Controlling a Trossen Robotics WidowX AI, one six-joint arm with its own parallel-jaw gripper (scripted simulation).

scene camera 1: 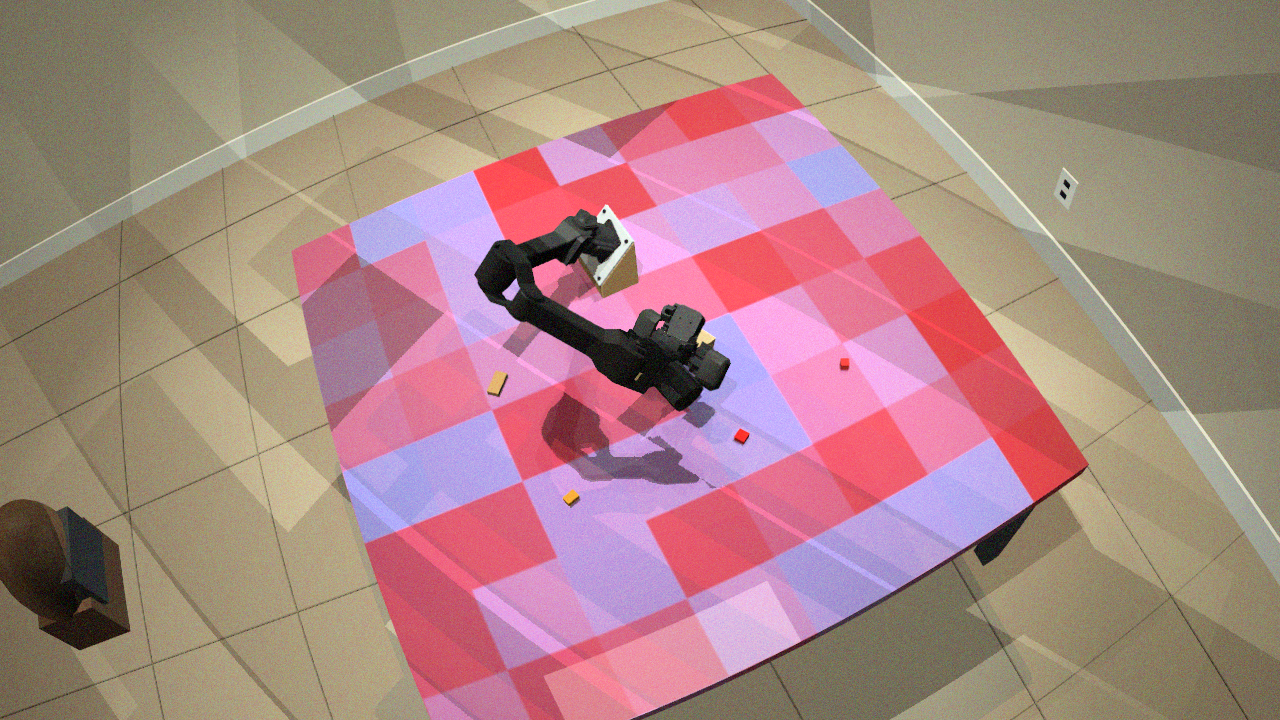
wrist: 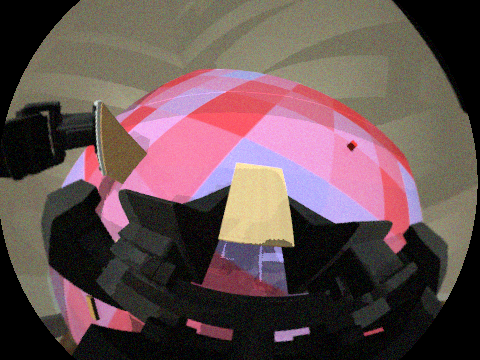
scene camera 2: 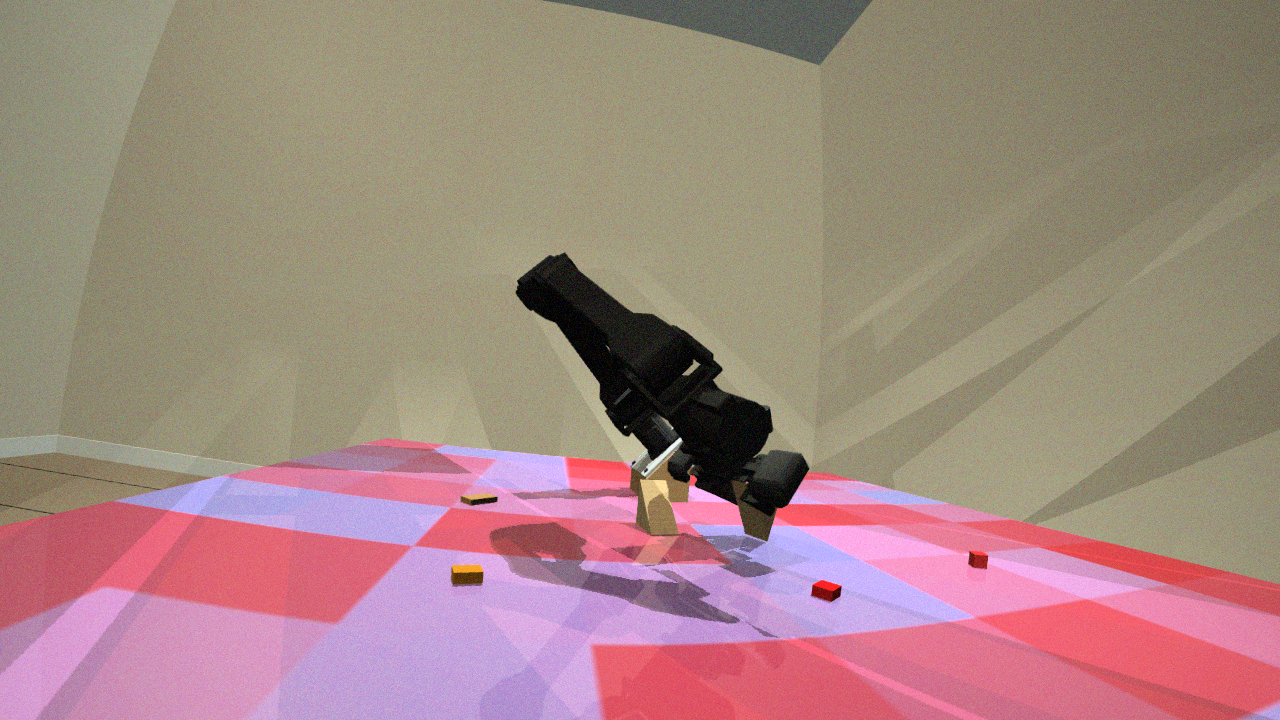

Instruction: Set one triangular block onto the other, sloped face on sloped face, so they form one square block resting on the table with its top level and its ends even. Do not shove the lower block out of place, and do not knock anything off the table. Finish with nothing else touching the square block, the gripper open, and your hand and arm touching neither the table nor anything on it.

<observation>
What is my gripper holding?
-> A tan triangular block.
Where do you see a tan triangular block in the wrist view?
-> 257, 212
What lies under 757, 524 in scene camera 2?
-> A tan triangular block.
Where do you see a tan triangular block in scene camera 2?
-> At 654, 514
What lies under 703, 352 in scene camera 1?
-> My gripper.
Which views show my gripper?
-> Scene camera 1, the wrist view and scene camera 2: all of them.
</observation>
